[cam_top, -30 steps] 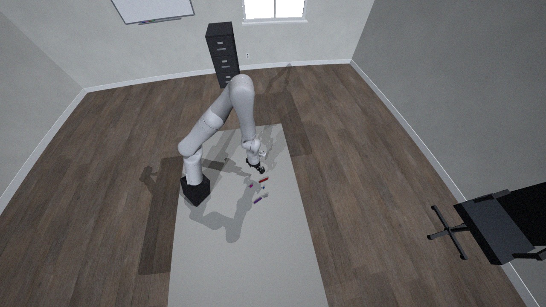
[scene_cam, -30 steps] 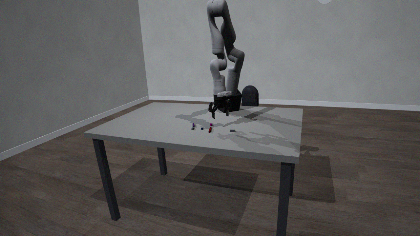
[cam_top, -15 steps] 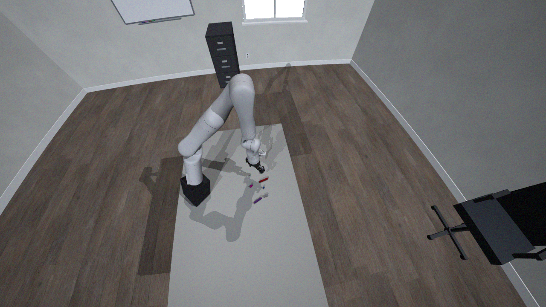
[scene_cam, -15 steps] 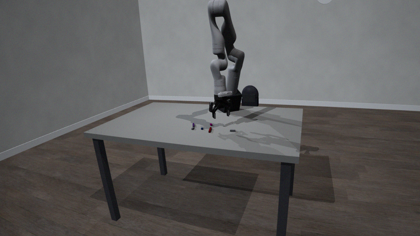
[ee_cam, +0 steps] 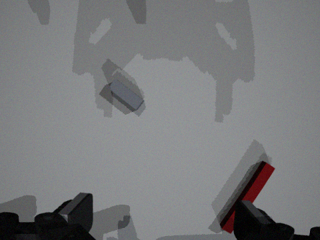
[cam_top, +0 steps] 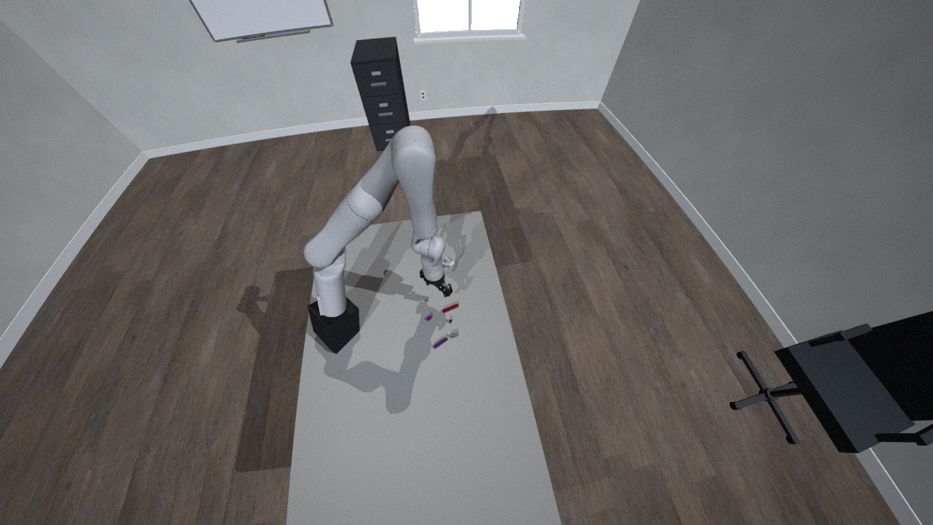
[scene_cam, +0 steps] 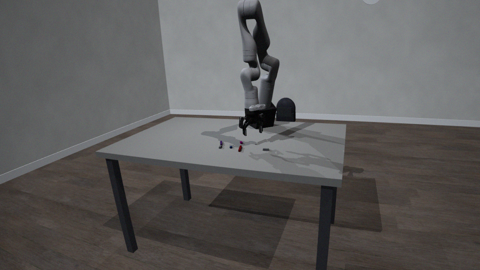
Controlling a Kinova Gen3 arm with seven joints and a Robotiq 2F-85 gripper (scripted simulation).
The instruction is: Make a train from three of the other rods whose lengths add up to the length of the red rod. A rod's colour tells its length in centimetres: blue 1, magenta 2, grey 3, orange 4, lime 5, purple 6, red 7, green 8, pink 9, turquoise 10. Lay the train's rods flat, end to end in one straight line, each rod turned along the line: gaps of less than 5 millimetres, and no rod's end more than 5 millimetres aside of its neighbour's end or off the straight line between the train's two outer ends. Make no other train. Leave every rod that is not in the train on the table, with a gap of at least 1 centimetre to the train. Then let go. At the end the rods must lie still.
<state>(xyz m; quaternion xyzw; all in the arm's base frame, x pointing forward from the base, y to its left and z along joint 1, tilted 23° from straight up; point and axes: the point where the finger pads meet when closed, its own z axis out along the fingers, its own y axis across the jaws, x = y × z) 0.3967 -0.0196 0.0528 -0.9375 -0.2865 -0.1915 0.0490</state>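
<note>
Right now my hand is 120 mm to the left of the blue rod, 80 mm above it and 20 mm short of it. From my hand the other things lie so: grey rod (180 mm to the right, 80 mm below, 10 mm ahead); then red rod (80 mm below, 70 mm to the right, 30 mm ahead); then magenta rod (80 mm to the right, 80 mm below, 60 mm behind).
</note>
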